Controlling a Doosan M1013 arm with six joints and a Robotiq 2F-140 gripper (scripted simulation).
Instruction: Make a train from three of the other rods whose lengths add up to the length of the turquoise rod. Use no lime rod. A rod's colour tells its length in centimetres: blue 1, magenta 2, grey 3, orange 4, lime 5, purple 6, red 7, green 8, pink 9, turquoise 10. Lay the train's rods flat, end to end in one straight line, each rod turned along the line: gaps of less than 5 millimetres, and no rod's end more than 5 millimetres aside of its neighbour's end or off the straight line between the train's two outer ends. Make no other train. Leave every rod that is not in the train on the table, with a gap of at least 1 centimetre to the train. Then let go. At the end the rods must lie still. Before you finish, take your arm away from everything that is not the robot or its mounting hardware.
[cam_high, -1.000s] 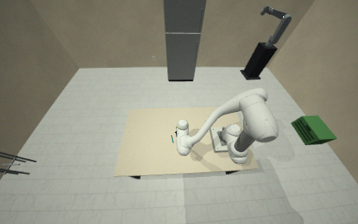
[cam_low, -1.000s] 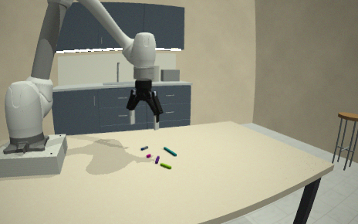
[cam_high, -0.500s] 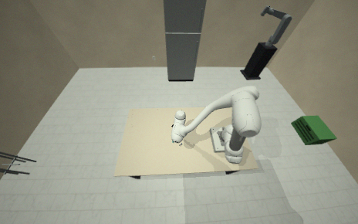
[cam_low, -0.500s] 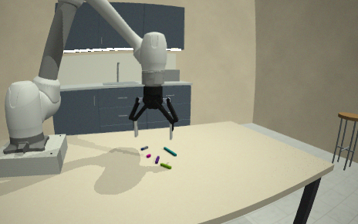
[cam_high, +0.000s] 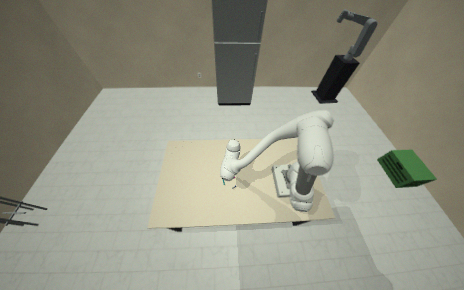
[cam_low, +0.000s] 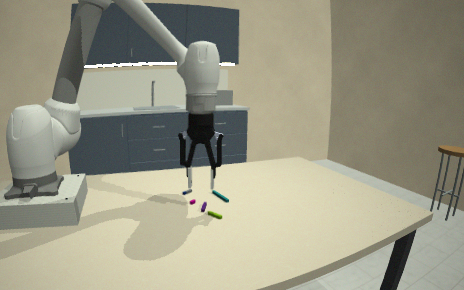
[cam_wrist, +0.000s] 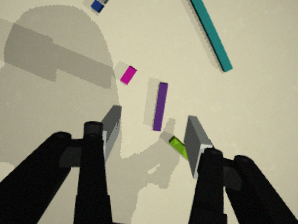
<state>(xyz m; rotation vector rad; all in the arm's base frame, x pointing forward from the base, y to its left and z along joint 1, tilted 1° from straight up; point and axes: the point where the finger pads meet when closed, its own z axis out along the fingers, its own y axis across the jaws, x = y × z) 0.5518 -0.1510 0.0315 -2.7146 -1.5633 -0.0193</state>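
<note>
Right now the purple rod is 10 cm below my hand and 1 cm ahead of it. Round my hand: turquoise rod (10 cm below, 9 cm ahead, 6 cm to the left); lime rod (10 cm below, 7 cm to the right, 1 cm ahead); magenta rod (10 cm below, 5 cm to the left, 1 cm behind).
</note>
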